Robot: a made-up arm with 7 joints.
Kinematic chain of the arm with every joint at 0, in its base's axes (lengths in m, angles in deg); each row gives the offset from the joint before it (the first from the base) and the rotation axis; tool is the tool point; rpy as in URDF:
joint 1: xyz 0 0 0 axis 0.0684 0.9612 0.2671
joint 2: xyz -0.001 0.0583 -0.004 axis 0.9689 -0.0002 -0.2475
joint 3: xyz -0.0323 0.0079 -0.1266 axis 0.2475 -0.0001 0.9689
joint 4: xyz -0.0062 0 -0.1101 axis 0.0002 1 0
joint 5: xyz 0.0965 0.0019 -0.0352 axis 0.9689 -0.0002 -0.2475
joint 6: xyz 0.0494 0 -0.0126 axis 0.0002 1 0
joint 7: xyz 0.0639 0 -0.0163 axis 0.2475 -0.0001 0.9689
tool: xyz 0 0 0 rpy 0 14.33 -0.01
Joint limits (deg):
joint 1: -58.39..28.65
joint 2: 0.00..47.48
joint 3: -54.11..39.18
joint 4: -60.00..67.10
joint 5: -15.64..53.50
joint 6: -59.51..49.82
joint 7: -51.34..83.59
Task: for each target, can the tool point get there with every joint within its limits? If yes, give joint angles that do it. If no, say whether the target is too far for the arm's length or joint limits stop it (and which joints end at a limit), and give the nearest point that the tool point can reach.
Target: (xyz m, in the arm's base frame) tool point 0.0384 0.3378 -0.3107
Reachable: yes | joints 8.79 37.45 19.00 49.48 18.57 -36.72 24.76
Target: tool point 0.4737 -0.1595 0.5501
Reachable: no: too far | nearest point 0.2694 -0.0253 0.0353 | short by 0.570 m
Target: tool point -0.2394 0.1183 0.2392
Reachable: no: joint limits stop it (at a limit: joint 1, joint 2, joint 3, joint 4, joint 5) | nearest point 0.0737 0.1288 0.0773 | short by 0.353 m
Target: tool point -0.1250 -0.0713 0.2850
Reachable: no: joint limits stop it (at a limit: joint 1, joint 2, joint 4) | nearest point 0.0787 -0.0510 0.0095 | short by 0.343 m
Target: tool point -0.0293 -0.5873 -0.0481
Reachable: no: too far | nearest point 0.1659 -0.1742 -0.0761 | short by 0.458 m
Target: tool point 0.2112 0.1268 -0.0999
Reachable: yes | joints -14.88 36.40 2.10 -44.88 -8.69 34.67 53.96
